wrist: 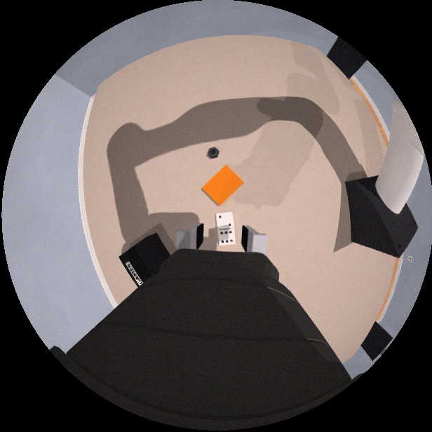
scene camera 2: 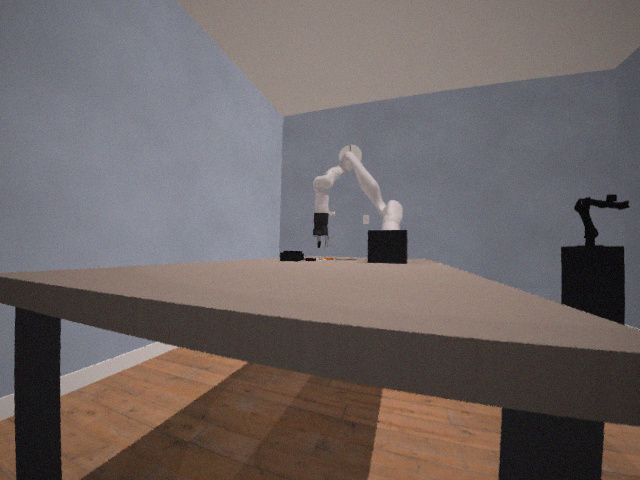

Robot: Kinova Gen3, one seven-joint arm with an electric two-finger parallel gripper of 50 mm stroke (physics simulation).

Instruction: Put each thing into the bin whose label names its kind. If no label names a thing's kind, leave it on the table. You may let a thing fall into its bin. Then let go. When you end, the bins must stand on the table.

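Pixels of known places: gripper, fingertip midpoint: [scene camera 2: 322, 247]; arm's base, link origin: [scene camera 2: 389, 247].
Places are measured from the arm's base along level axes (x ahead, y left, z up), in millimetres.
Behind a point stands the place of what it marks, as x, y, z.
My gripper [scene camera 2: 323, 244] @[349, 8, -8] [wrist: 222, 233] is open and empty, pointing down above the table. In the wrist view a white domino with black dots [wrist: 225, 228] lies on the table, seen between the two fingertips and below them. An orange square piece [wrist: 222, 185] [scene camera 2: 328, 258] @[333, -38, -67] lies flat beyond the domino. A small dark hexagonal nut-like thing [wrist: 213, 152] lies farther up. A black bin with the label GAMES [wrist: 146, 256] stands at the left in the wrist view, partly hidden by the gripper body. The bins [scene camera 2: 291, 255] @[398, 248, -47] look like one small dark block in the scene view.
The tabletop [scene camera 2: 320, 294] @[-56, 925, -74] [wrist: 180, 65] carries these things. The arm's black base block [scene camera 2: 387, 246] @[-6, 83, 2] [wrist: 380, 215] stands to the right of the bins. A small dark thing [scene camera 2: 310, 259] @[339, 170, -66] lies beside the bins. Another black arm [scene camera 2: 589, 222] stands on a pedestal at the far right.
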